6 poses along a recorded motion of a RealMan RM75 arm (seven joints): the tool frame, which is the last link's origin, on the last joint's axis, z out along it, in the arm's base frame.
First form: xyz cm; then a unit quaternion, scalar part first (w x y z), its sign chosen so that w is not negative.
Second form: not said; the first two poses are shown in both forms.
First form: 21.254, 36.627, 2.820, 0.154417, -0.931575, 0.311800, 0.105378
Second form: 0.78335, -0.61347, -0.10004, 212.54; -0.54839, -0.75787, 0.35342, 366.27; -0.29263, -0.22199, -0.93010, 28.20; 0, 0, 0, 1
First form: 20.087, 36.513, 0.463, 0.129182, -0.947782, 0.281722, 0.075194
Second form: 0.82996, -0.55345, -0.06975, 200.87; -0.51459, -0.80789, 0.28724, 365.13; -0.21532, -0.20251, -0.95532, 4.63; 0, 0, 0, 1
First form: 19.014, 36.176, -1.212, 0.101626, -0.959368, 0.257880, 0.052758
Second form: 0.86143, -0.50553, -0.04881, 190.14; -0.48408, -0.84634, 0.22220, 361.76; -0.15364, -0.16778, -0.97378, -12.12; 0, 0, 0, 1
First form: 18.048, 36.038, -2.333, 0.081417, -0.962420, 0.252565, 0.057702
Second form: 0.86576, -0.49554, -0.06994, 180.48; -0.47675, -0.85916, 0.18586, 360.38; -0.15219, -0.12757, -0.98008, -23.33; 0, 0, 0, 1
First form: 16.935, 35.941, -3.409, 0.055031, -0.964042, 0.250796, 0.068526
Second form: 0.86481, -0.49110, -0.10452, 169.35; -0.47601, -0.86815, 0.14048, 359.41; -0.15973, -0.07173, -0.98455, -34.09; 0, 0, 0, 1
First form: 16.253, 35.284, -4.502, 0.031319, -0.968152, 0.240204, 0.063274
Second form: 0.87660, -0.46907, -0.10747, 162.53; -0.46114, -0.88264, 0.09104, 352.84; -0.13756, -0.03025, -0.99003, -45.02; 0, 0, 0, 1
